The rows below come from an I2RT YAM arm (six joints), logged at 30 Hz.
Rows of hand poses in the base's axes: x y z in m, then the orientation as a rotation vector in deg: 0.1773 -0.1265 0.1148 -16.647 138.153 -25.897; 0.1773 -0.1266 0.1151 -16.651 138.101 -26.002; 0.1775 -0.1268 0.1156 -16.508 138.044 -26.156; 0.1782 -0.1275 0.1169 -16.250 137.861 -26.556; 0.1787 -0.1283 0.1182 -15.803 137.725 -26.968; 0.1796 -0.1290 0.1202 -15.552 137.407 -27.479; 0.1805 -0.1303 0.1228 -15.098 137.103 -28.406; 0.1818 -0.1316 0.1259 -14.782 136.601 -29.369; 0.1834 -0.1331 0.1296 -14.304 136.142 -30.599; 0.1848 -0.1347 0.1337 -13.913 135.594 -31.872; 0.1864 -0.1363 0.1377 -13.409 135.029 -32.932; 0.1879 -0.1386 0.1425 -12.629 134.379 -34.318; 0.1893 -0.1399 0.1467 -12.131 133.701 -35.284
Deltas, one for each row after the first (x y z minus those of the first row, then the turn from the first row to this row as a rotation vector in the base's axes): 0.0000 -0.0001 0.0003 -0.079 -0.044 -0.015; 0.0002 -0.0003 0.0008 -0.155 -0.123 -0.144; 0.0009 -0.0010 0.0021 -0.385 -0.335 -0.393; 0.0014 -0.0018 0.0034 -0.572 -0.540 -0.786; 0.0023 -0.0025 0.0054 -0.891 -0.872 -1.033; 0.0032 -0.0038 0.0080 -1.458 -1.206 -1.541; 0.0045 -0.0051 0.0111 -2.099 -1.694 -1.923; 0.0061 -0.0066 0.0148 -2.892 -2.149 -2.504; 0.0075 -0.0082 0.0189 -3.748 -2.659 -3.021; 0.0091 -0.0098 0.0229 -4.423 -3.218 -3.557; 0.0106 -0.0121 0.0277 -5.273 -3.876 -4.365; 0.0120 -0.0134 0.0319 -5.897 -4.534 -4.856
